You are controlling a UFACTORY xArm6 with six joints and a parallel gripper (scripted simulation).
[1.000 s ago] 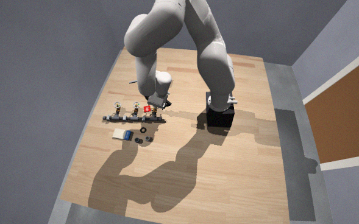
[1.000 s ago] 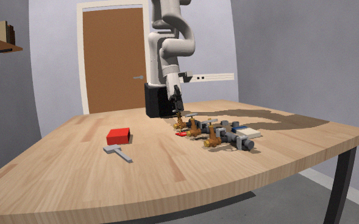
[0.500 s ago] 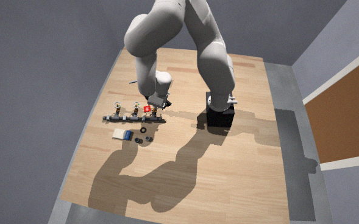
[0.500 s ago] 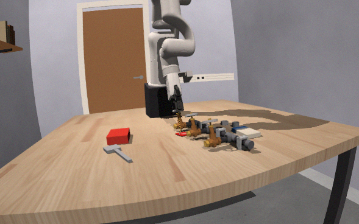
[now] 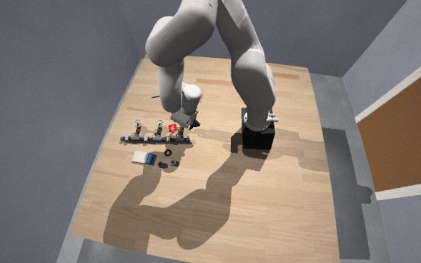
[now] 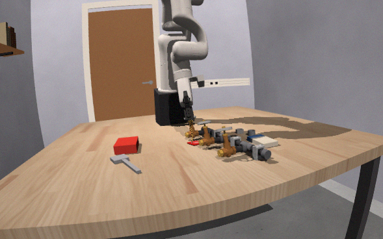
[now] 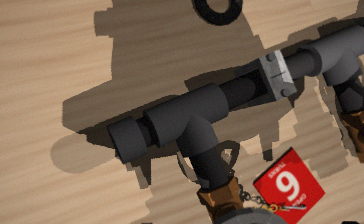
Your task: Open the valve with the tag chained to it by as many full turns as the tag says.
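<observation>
My gripper is now 80 mm short of the red tag, 80 mm above it and 10 mm to the left of it. From my hand the other things lie so: grey hammer-like tool: 240 mm to the right, 210 mm ahead, 80 mm below; grey box: 210 mm to the left, 190 mm ahead, 70 mm below; red box: 250 mm to the right, 70 mm below, 50 mm ahead.
</observation>
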